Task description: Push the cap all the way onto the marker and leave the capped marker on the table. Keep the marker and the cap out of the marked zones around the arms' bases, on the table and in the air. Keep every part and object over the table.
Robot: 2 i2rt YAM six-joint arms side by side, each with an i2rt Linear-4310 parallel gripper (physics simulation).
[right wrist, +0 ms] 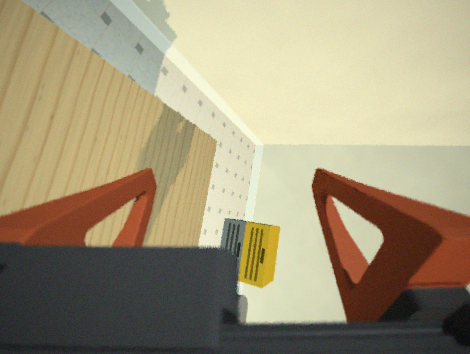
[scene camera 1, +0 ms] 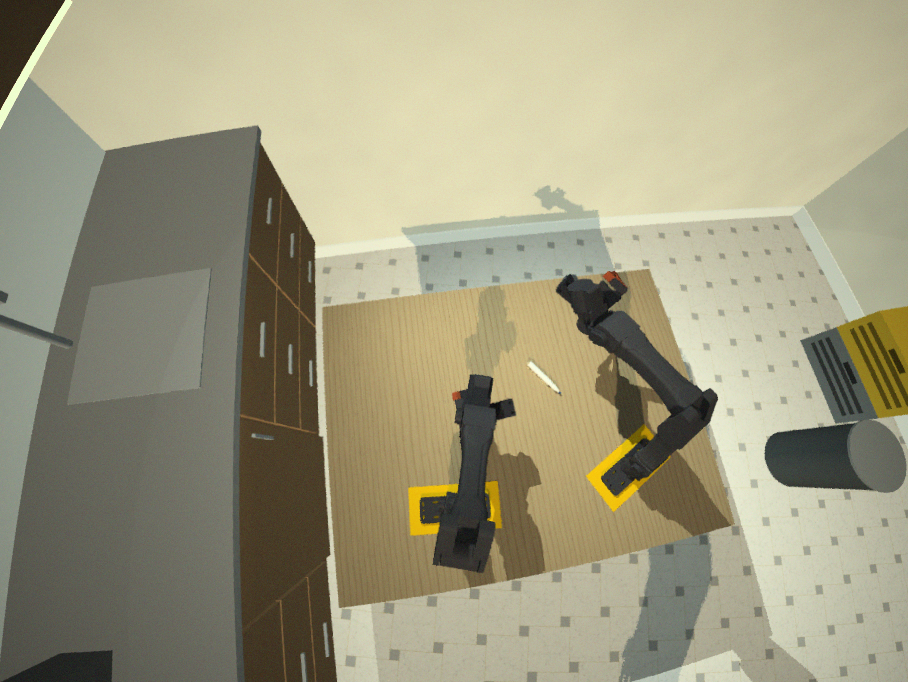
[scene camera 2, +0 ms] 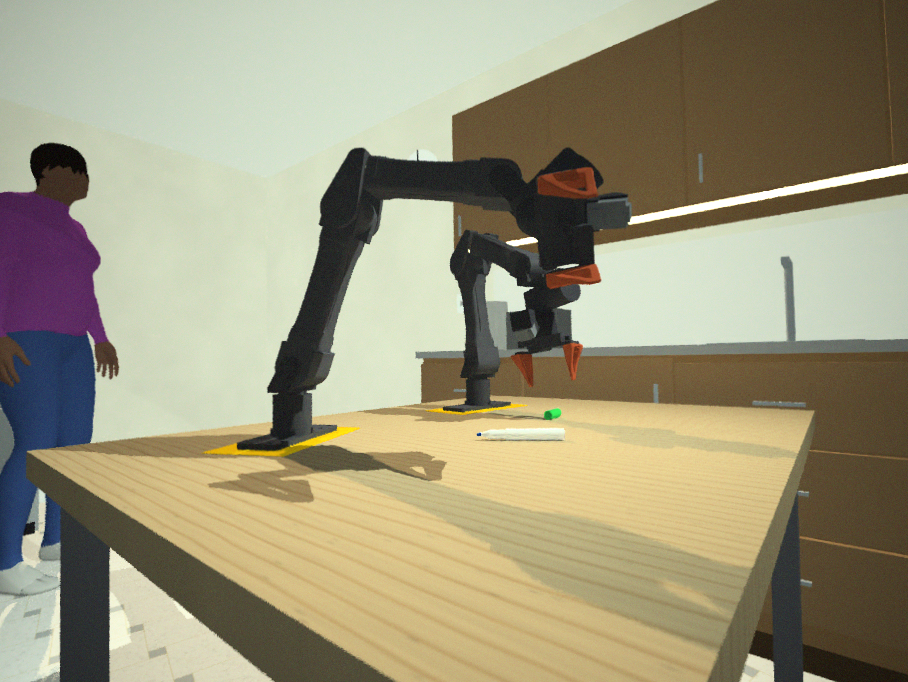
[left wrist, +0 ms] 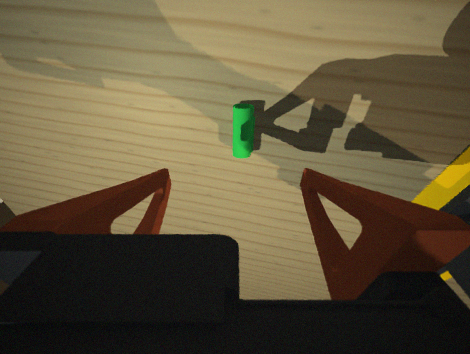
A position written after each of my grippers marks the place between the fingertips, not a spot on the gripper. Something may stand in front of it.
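Note:
White marker (scene camera 2: 524, 433). White marker out of frame in the right wrist view. White marker out of frame in the left wrist view. Green cap (left wrist: 243, 114). My left gripper (scene camera 2: 551, 383). My left gripper (left wrist: 235, 176). My right gripper (scene camera 2: 593, 240). My right gripper (right wrist: 234, 177).

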